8 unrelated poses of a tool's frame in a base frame.
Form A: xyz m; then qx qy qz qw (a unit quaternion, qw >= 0).
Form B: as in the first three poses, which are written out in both.
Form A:
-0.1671 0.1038 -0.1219 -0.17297 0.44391 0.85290 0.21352
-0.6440 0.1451 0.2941 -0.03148 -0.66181 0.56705 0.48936
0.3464 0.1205 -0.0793 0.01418 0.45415 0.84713 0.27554
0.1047 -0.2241 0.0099 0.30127 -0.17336 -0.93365 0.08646
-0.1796 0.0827 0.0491 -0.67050 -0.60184 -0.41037 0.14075
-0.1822 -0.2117 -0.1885 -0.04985 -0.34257 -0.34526 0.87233
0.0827 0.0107 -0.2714 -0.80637 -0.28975 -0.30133 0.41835
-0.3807 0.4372 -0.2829 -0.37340 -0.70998 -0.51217 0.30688
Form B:
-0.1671 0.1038 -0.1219 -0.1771 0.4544 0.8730 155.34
-0.6440 0.1451 0.2941 -0.0361 -0.7589 0.6502 121.40
0.3464 0.1205 -0.0793 0.0148 0.4724 0.8812 148.01
0.1047 -0.2241 0.0099 0.3024 -0.1740 -0.9372 170.08
-0.1796 0.0827 0.0491 -0.6772 -0.6079 -0.4145 163.82
-0.1822 -0.2117 -0.1885 -0.1020 -0.7007 -0.7062 58.54
0.0827 0.0107 -0.2714 -0.8878 -0.3190 -0.3318 130.54
-0.3807 0.4372 -0.2829 -0.3923 -0.7460 -0.5381 144.26

